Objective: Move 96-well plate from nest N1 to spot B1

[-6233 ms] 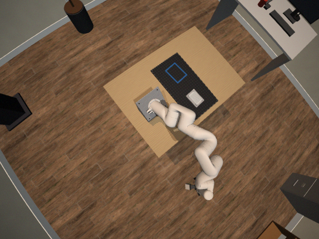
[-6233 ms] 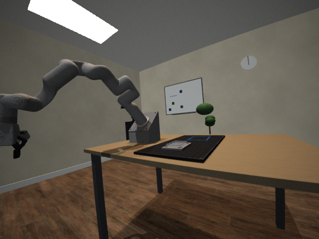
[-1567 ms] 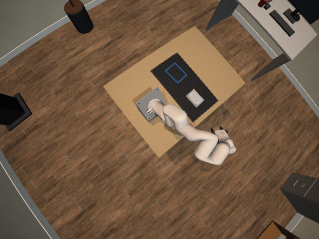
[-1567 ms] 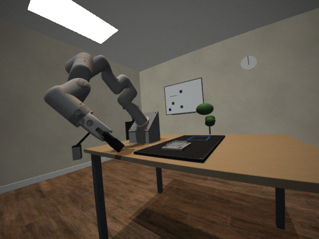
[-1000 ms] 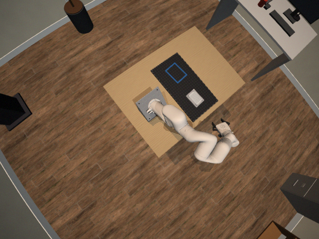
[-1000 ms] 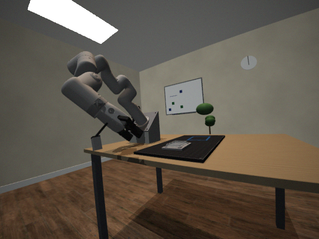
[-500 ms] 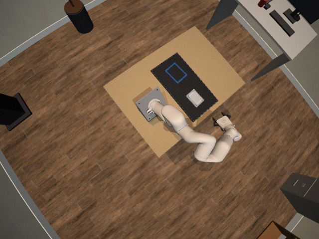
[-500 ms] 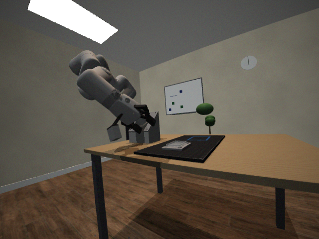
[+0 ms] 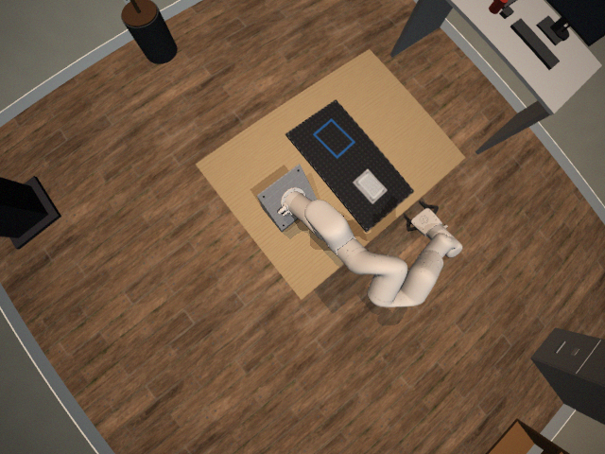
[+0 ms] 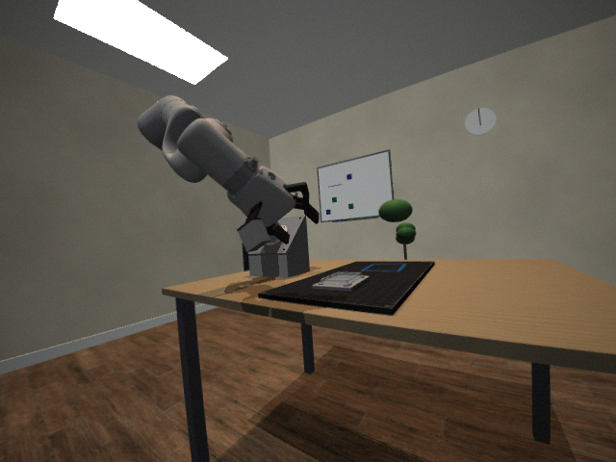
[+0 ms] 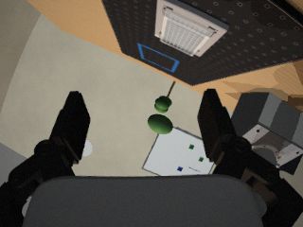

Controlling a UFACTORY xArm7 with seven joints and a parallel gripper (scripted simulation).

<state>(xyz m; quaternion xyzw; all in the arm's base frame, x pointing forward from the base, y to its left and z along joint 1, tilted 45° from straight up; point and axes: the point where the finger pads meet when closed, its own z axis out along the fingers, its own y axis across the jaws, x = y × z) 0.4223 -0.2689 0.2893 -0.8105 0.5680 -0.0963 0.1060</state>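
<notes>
The white 96-well plate is 10 mm behind my hand, 220 mm to the left of it and 160 mm below it. Round my hand: grey plate nest N1: 10 mm behind, 220 mm to the left, 170 mm below.
</notes>
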